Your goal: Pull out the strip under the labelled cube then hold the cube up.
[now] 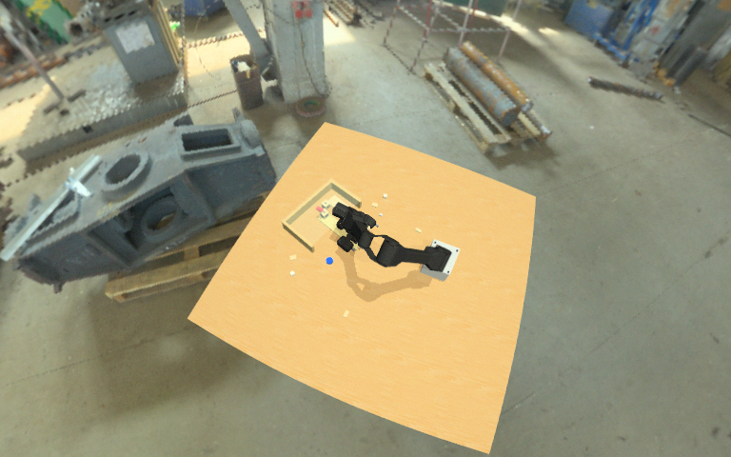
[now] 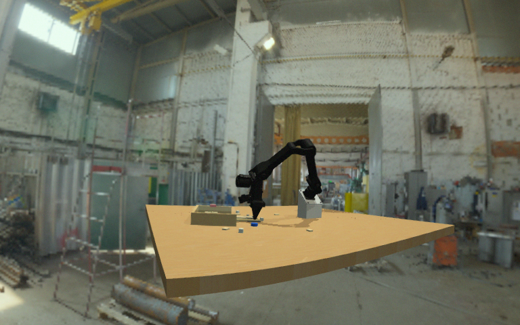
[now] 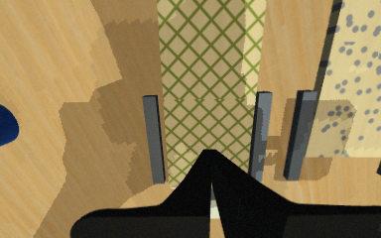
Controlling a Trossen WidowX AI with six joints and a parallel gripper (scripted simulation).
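Now: gripper tip 9 cm short of the green cross-hatched strip and 2 cm to the left of it. From my gripper tip the other things lie so: pink piece: 20 cm ahead, 6 cm above, 4 cm to the right; then blue disc: 13 cm to the left, 6 cm ahead.
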